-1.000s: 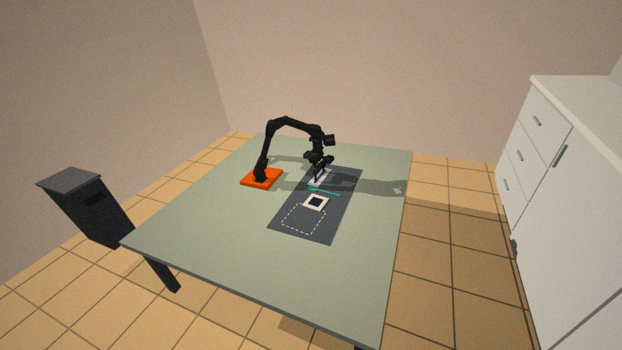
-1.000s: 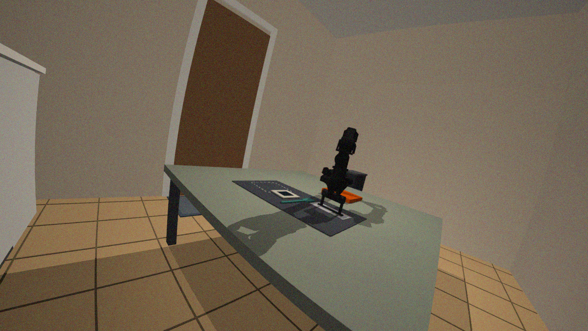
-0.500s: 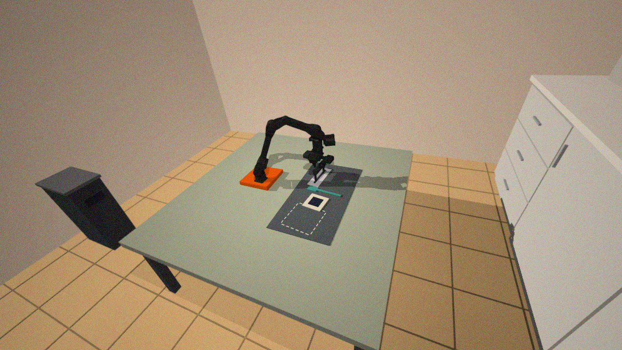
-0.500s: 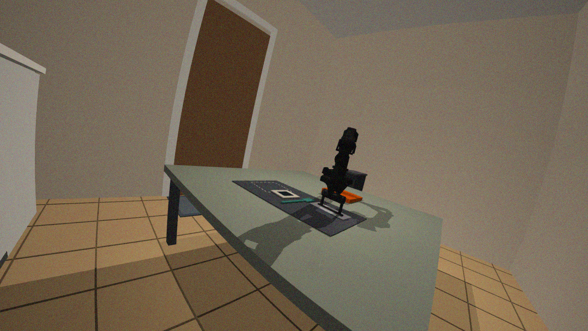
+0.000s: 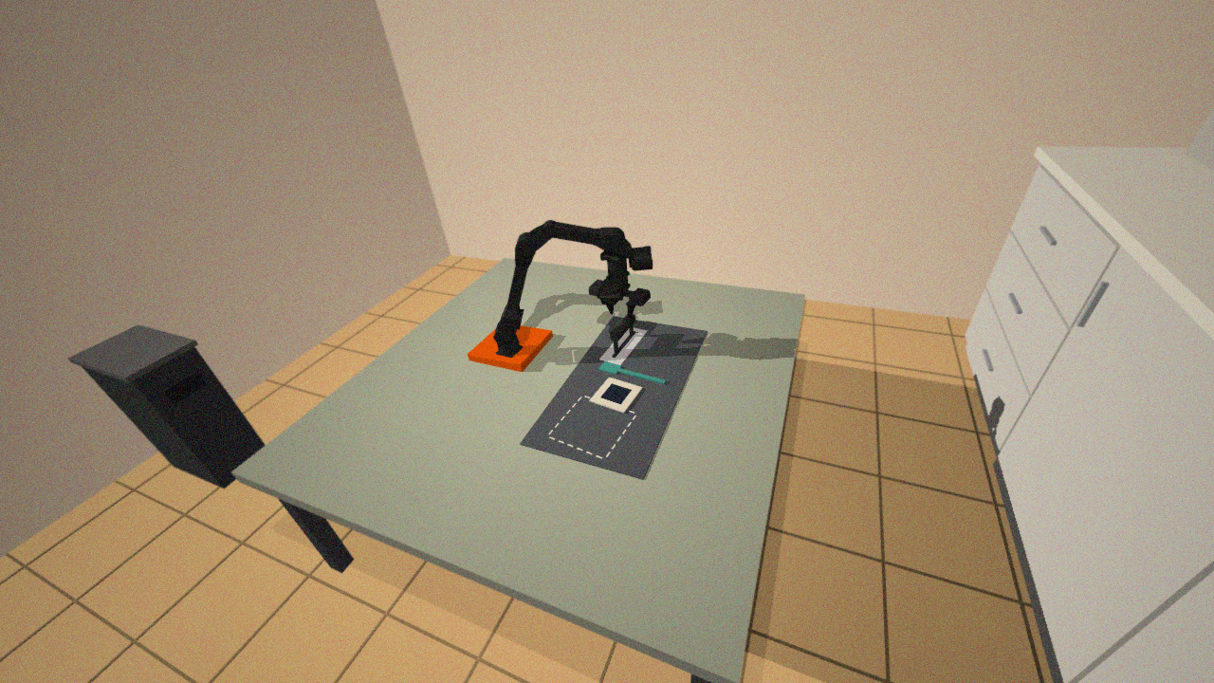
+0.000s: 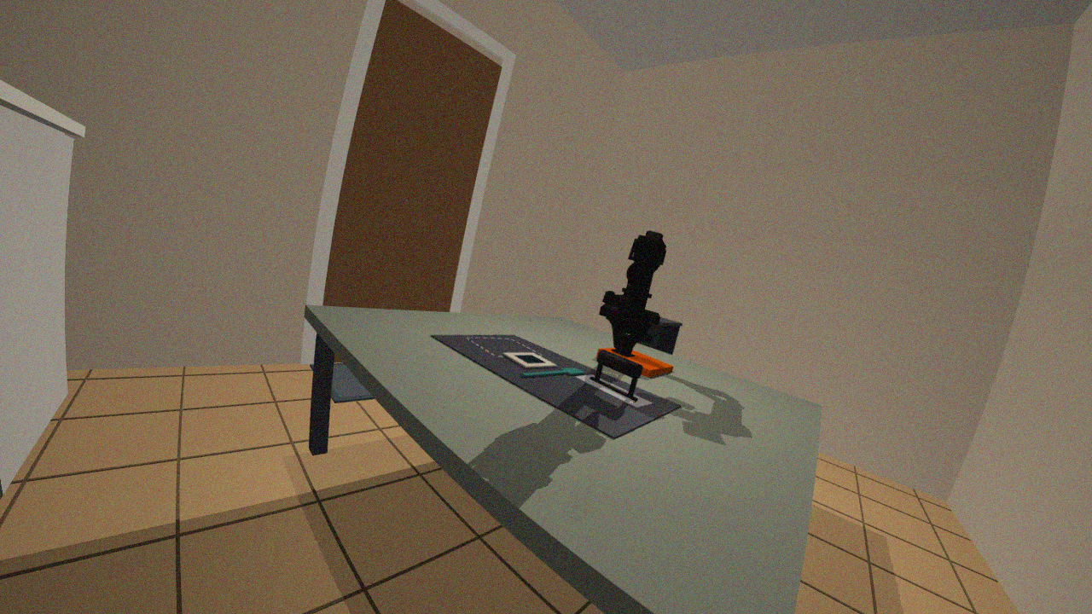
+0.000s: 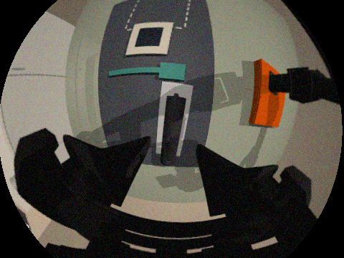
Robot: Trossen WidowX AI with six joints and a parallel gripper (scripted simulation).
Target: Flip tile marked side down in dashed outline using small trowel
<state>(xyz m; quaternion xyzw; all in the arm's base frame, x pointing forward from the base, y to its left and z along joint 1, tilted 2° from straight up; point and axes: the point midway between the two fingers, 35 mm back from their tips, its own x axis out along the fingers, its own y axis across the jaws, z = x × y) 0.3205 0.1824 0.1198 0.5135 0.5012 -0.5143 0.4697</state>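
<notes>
The teal trowel lies 70 mm ahead of my gripper tip, 130 mm to the right of it and 110 mm below it. Also, from my gripper tip: dark mat (80 mm ahead, 160 mm to the right, 130 mm below); tile (90 mm ahead, 230 mm to the right, 110 mm below).
</notes>
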